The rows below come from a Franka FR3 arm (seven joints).
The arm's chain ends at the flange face. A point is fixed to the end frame.
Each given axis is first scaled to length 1.
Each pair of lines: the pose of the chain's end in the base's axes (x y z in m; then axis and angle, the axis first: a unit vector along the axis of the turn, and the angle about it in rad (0 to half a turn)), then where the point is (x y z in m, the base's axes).
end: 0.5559 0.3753 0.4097 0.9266 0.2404 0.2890 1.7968
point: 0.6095 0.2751 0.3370
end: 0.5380 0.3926 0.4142 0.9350 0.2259 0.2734 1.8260
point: 0.5880 0.2937 0.3372
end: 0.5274 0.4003 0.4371 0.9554 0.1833 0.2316 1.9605
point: 0.5675 0.3113 0.3439
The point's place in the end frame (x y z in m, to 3 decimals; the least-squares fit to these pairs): -0.018 -0.057 0.121
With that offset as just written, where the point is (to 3 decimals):
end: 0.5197 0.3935 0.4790 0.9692 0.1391 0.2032 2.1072
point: 0.552 0.319 0.372
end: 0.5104 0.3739 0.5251 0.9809 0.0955 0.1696 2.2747
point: 0.534 0.318 0.405
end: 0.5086 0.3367 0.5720 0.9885 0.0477 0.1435 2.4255
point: 0.526 0.299 0.444
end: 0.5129 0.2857 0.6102 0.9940 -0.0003 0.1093 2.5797
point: 0.523 0.269 0.477
